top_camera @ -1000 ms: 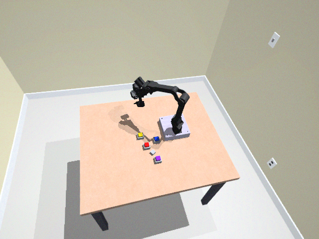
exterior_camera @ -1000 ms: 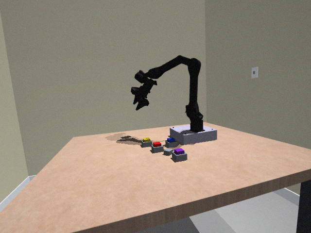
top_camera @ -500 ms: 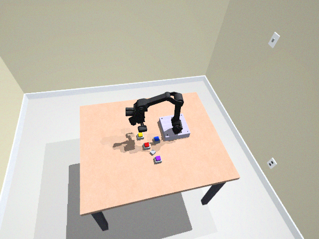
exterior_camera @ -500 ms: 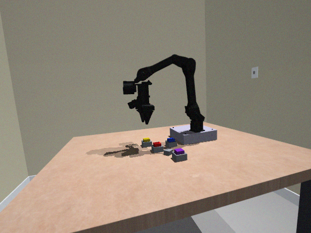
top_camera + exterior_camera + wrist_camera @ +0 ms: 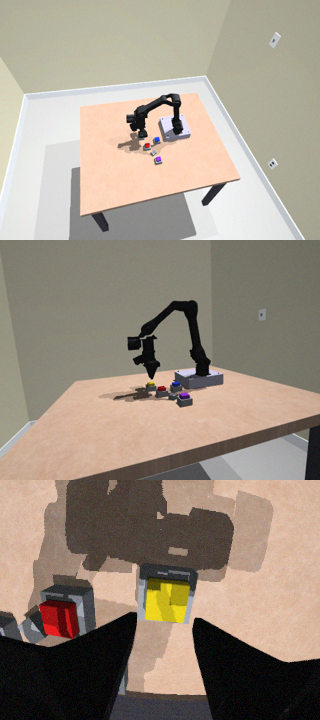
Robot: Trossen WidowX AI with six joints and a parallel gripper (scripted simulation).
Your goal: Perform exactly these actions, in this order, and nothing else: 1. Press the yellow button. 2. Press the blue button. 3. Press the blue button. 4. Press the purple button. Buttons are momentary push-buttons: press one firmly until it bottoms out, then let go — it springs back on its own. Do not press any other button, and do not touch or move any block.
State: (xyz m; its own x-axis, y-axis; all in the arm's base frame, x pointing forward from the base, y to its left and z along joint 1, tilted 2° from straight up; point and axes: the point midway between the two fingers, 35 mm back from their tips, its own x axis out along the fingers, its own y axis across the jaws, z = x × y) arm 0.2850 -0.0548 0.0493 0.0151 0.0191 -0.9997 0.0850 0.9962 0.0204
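My gripper tip is now 3 cm above the yellow button. From my gripper tip the other things lie so: small grey block: 5 cm behind, 16 cm to the left, 5 cm below; blue button: 11 cm behind, 7 cm to the left, 3 cm below; red button: 2 cm behind, 10 cm to the left, 3 cm below.
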